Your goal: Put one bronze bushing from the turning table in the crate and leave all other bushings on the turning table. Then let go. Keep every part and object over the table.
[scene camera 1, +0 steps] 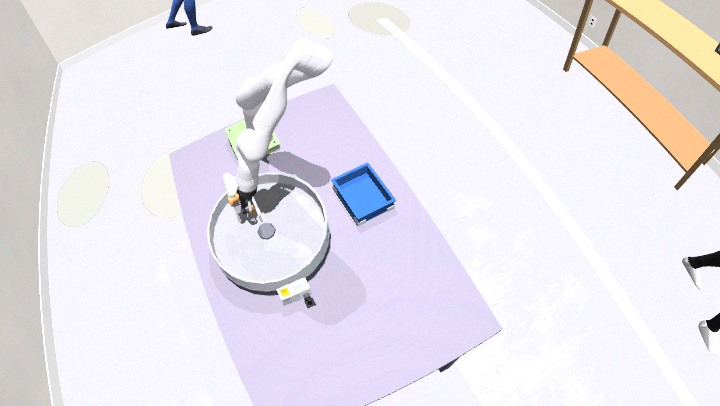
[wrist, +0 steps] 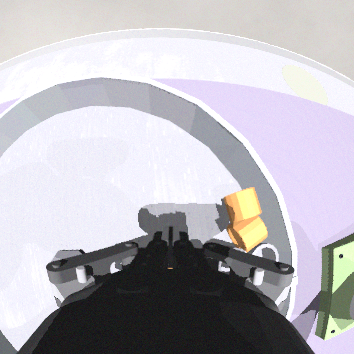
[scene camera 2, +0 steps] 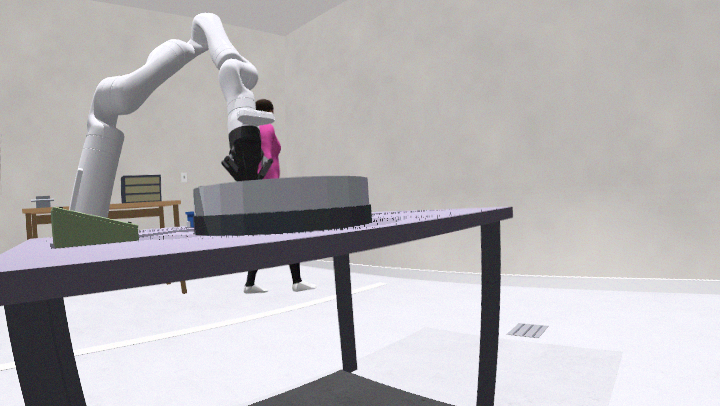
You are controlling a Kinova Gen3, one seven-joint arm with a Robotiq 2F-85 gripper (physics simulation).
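Seen in the pictures: gripper, fingertip midpoint: [scene camera 1: 243, 212] [wrist: 170, 236]; arm's base at its link origin: [scene camera 2: 88, 216].
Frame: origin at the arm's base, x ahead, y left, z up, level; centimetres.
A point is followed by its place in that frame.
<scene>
The round grey turning table [scene camera 1: 320, 200] @(x 45.8, y 7.9, z 4.5 cm) [scene camera 2: 278, 195] @(x 33.3, y -30.0, z 1.4 cm) [wrist: 168, 102] @(x 35.0, y -30.3, z 2.8 cm) stands on the left part of the lilac table [scene camera 1: 382, 306] @(x 84.7, y 9.8, z -5.5 cm). Two bronze bushings [wrist: 242, 204] @(x 28.7, y -19.9, z 2.9 cm) [wrist: 247, 233] @(x 28.5, y -17.3, z 3.0 cm) lie against its inner wall, and they also show in scene camera 1 [scene camera 1: 233, 198] @(x 28.7, y -19.2, z 2.8 cm). My gripper [scene camera 1: 250, 211] @(x 35.1, y -17.5, z 1.3 cm) [scene camera 2: 247, 175] [wrist: 170, 236] @(x 35.1, y -17.5, z 1.3 cm) is low inside the turning table, just left of them in the wrist view. Its fingers are shut with nothing between them. A small orange speck [wrist: 169, 267] @(x 35.3, y -15.0, z 3.0 cm) shows under the fingers; the rest of it is hidden. The blue crate [scene camera 1: 349, 174] @(x 37.0, y 22.8, z -1.2 cm) is empty, to the right of the turning table.
A grey hub [scene camera 1: 266, 231] @(x 45.7, y -12.7, z 0.7 cm) sits at the disc's centre. The arm's green base plate [scene camera 1: 235, 133] @(x -3.6, y -9.2, z 1.0 cm) [wrist: 337, 277] @(x 8.5, y -6.8, z -2.1 cm) lies behind the turning table. A white control box [scene camera 1: 294, 290] @(x 69.3, y -12.8, z 0.4 cm) is at its front rim. A person in pink [scene camera 2: 270, 149] stands beyond the table.
</scene>
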